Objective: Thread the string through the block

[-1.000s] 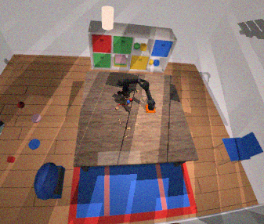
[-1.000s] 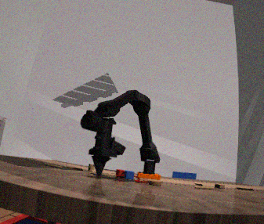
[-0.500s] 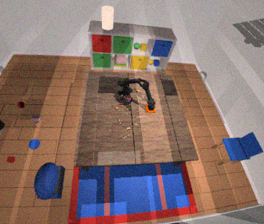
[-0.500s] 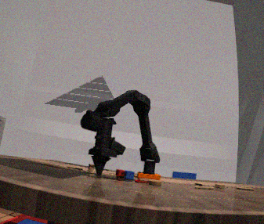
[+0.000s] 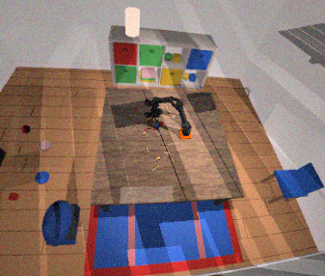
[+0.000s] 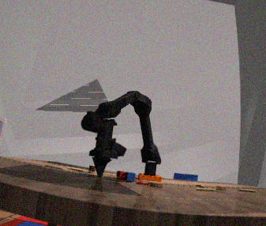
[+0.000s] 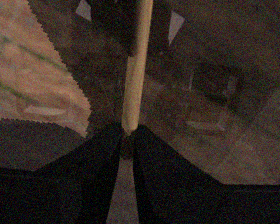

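My gripper tip is 40 mm to the right of the thin pale wooden stick, 20 mm past it and 10 mm below it. Also, from my gripper tip: tan wooden cylinder (190 mm behind, 80 mm to the right, 20 mm above); then blue block (110 mm to the left, 50 mm behind, 20 mm above); then red block (80 mm behind, 70 mm to the left, 20 mm above).
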